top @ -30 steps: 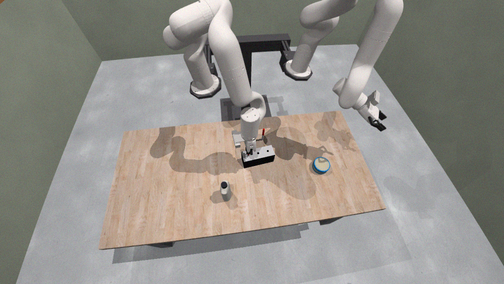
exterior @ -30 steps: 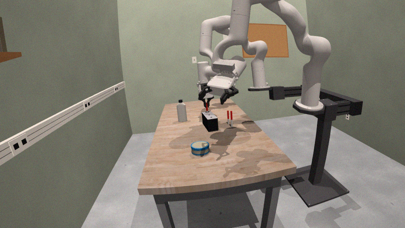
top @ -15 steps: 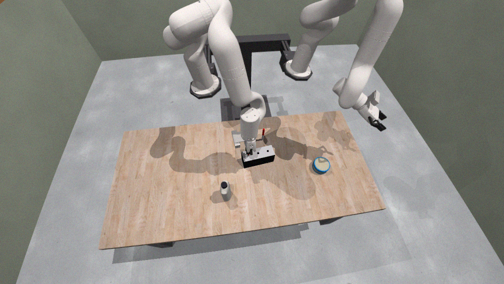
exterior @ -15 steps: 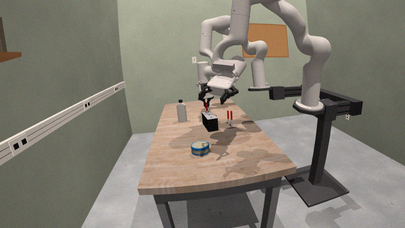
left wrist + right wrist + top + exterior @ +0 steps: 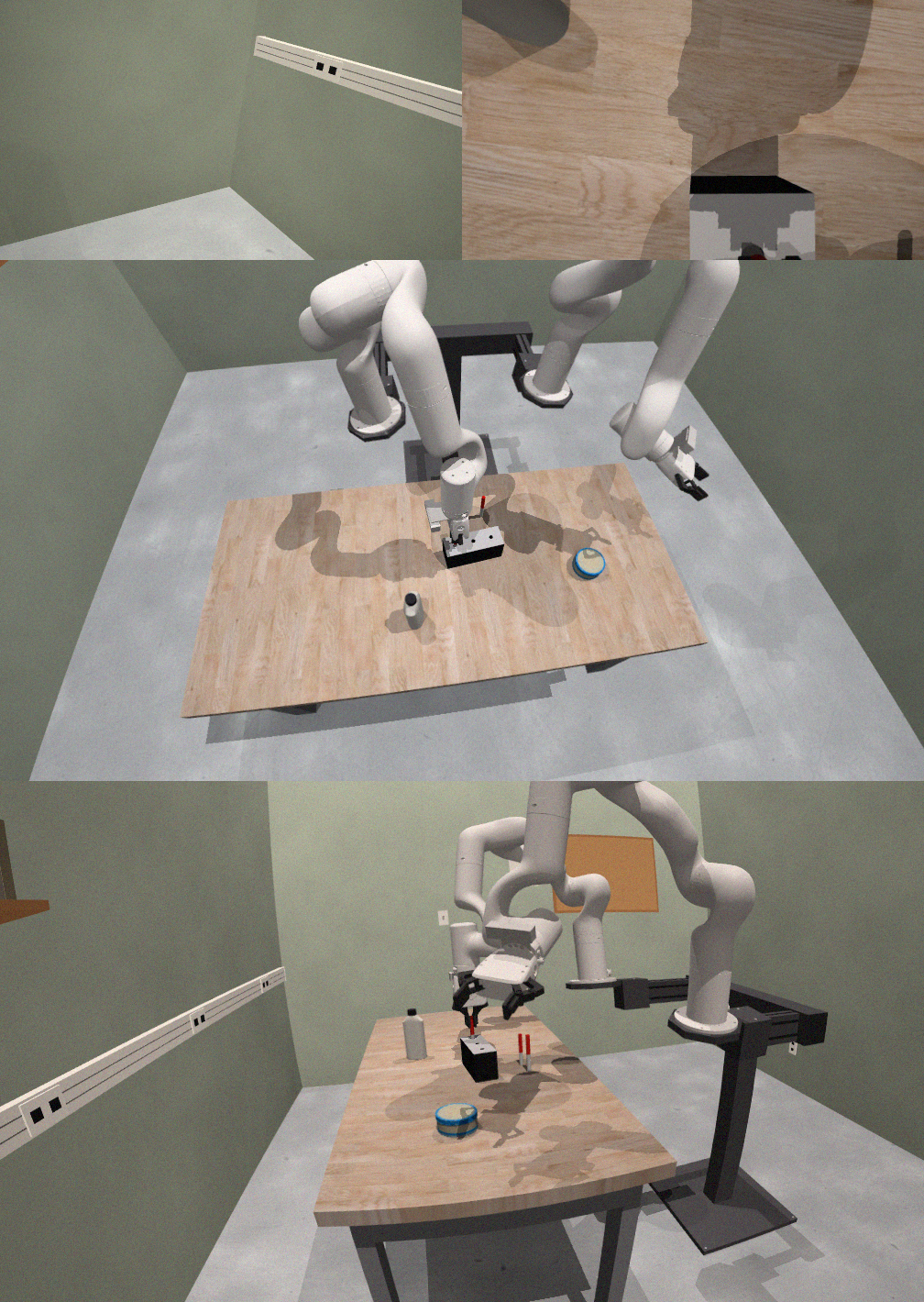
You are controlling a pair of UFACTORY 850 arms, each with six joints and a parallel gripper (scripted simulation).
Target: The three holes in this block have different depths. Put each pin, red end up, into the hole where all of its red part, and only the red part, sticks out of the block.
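Note:
My right gripper is now 60 mm to the right of the black block and 100 mm above it. The rest, counted from my right hand: round blue-rimmed tin: 150 mm ahead, 420 mm to the left, 130 mm below; then grey bottle: 170 mm ahead, 170 mm to the right, 30 mm below.

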